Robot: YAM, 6 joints.
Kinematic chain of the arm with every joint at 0, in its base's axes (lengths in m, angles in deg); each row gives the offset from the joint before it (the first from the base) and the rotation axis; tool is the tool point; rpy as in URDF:
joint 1: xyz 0 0 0.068 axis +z
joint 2: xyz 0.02 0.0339 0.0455 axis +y
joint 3: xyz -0.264 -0.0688 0 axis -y
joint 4: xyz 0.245 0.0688 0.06 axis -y
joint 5: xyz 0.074 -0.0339 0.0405 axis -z
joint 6: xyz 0.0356 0 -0.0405 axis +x
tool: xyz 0 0 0 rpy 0 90 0
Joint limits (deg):
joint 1: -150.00..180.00
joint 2: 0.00..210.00
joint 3: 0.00..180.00
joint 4: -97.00..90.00
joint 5: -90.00..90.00
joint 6: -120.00..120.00
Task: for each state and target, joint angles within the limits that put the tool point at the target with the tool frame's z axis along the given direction. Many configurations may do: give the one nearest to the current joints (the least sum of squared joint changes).
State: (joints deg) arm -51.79 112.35 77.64 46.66 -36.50 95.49
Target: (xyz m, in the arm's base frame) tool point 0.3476 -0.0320 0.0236 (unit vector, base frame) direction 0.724 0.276 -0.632
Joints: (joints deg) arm -7.41 125.30 44.32 38.18 -21.53 95.49
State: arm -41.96 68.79 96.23 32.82 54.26 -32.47
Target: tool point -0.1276 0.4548 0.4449 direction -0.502 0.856 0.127
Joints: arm -75.50 24.87 136.31 60.97 15.76 -32.47
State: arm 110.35 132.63 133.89 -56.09 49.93 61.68
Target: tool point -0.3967 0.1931 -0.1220 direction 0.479 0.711 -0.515
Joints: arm 157.93 175.29 119.51 -53.15 57.02 61.68
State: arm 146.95 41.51 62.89 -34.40 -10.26 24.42
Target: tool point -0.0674 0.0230 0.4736 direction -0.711 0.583 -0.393
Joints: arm 176.95 47.71 91.76 -71.98 32.98 24.42
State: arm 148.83 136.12 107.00 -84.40 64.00 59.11
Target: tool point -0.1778 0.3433 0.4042 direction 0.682 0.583 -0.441
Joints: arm 122.07 121.65 145.11 -96.80 62.59 59.11
